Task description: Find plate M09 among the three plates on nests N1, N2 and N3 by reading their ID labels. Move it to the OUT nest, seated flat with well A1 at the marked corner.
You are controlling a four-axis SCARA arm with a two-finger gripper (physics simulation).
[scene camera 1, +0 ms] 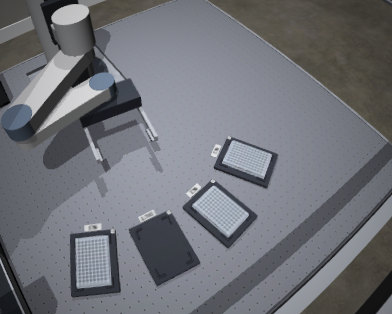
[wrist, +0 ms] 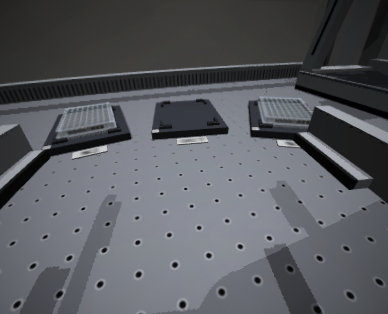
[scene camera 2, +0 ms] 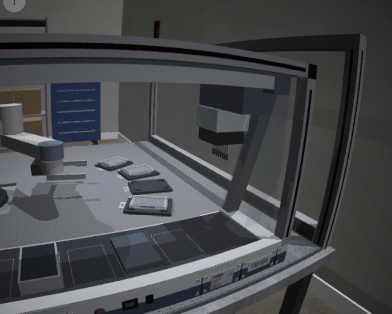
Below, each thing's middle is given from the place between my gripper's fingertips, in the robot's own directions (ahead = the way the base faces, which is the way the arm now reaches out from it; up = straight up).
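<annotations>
Relative to the OUT nest (scene camera 1: 167, 253), my gripper is 80 mm above, 240 mm short of it and 60 mm to the left. Counted from my hand: nest N1 (scene camera 1: 218, 165) is 80 mm below, 180 mm ahead and 280 mm to the left; nest N2 (scene camera 1: 226, 241) is 80 mm below, 250 mm ahead and 120 mm to the left; nest N3 (scene camera 1: 115, 287) is 80 mm below, 180 mm ahead and 230 mm to the right.
</annotations>
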